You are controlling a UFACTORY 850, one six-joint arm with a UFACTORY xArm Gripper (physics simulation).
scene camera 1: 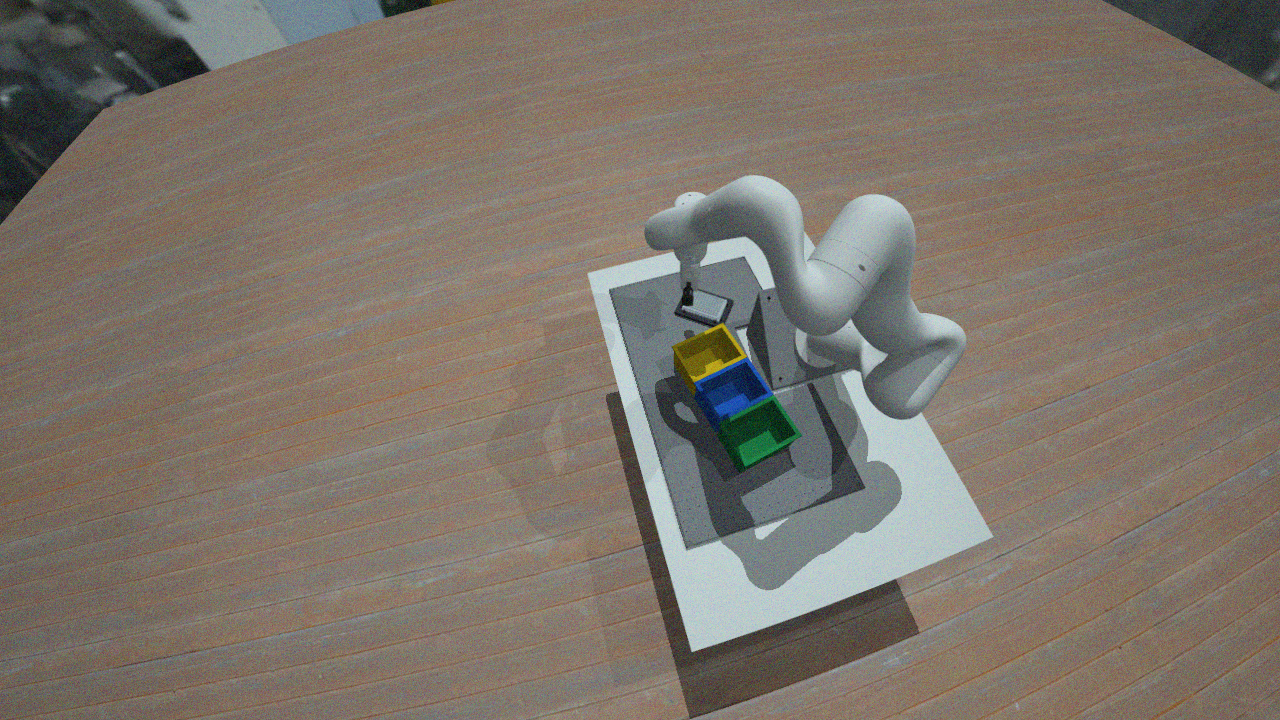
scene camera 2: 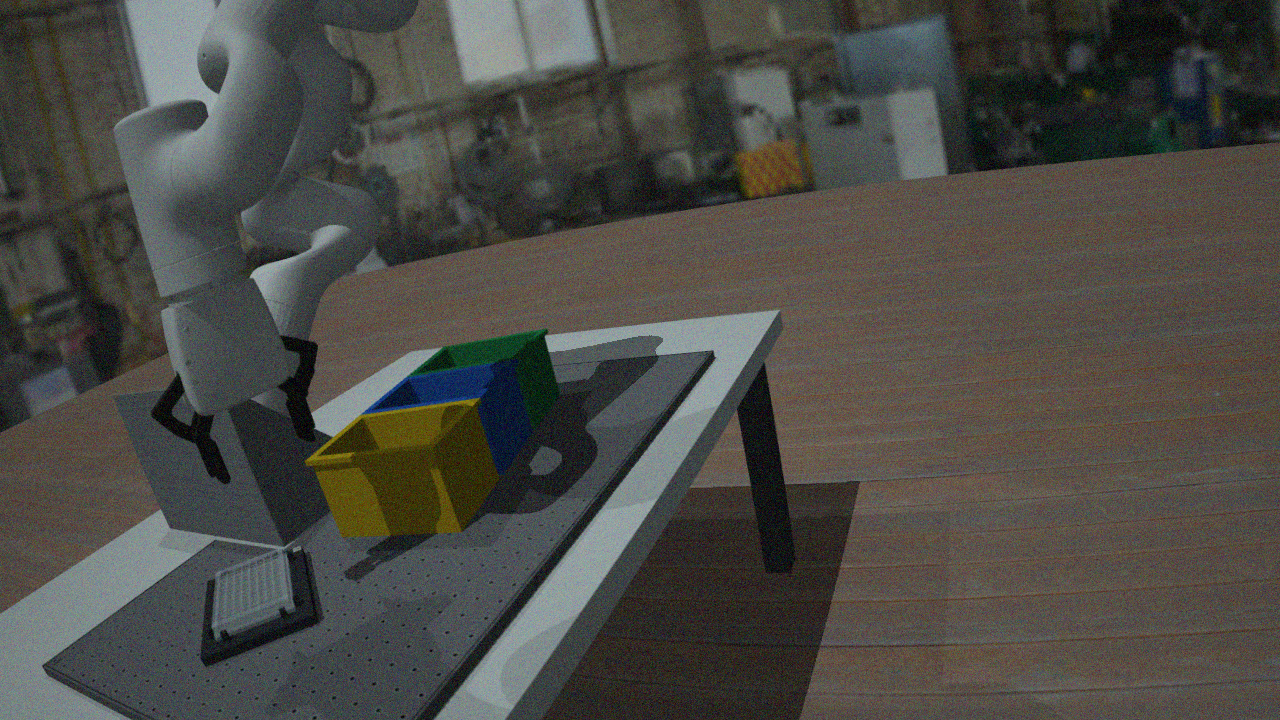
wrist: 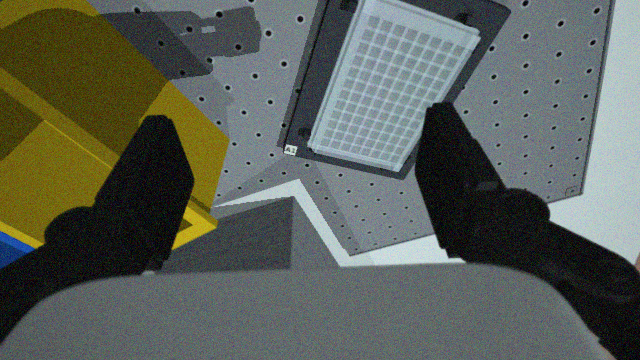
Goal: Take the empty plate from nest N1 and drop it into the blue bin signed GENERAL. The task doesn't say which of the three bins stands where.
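Note:
The empty plate [scene camera 1: 707, 307] [scene camera 2: 253, 592] [wrist: 395, 90], pale with a grid of square wells, sits in a dark nest [scene camera 2: 308, 601] [wrist: 311, 100]. An A1 label shows at the nest's corner in the wrist view; no N1 sign is readable. My gripper [scene camera 1: 687, 293] [scene camera 2: 264, 458] [wrist: 301, 143] is open and empty, fingers pointing down. It hangs above the nest's level; in the wrist view the plate lies beyond the fingertips, toward the right finger, which overlaps its edge. The blue bin [scene camera 1: 733, 394] [scene camera 2: 506, 420] [wrist: 11, 254] stands between the other two. Its GENERAL sign does not show.
The yellow bin [scene camera 1: 708, 353] [scene camera 2: 402, 488] [wrist: 60, 75] stands nearest the nest, beside the blue one. The green bin [scene camera 1: 760, 437] [scene camera 2: 538, 376] is at the row's far end. A tall grey block [scene camera 1: 773, 344] [scene camera 2: 214, 474] [wrist: 250, 240] stands between the nest area and the arm's base.

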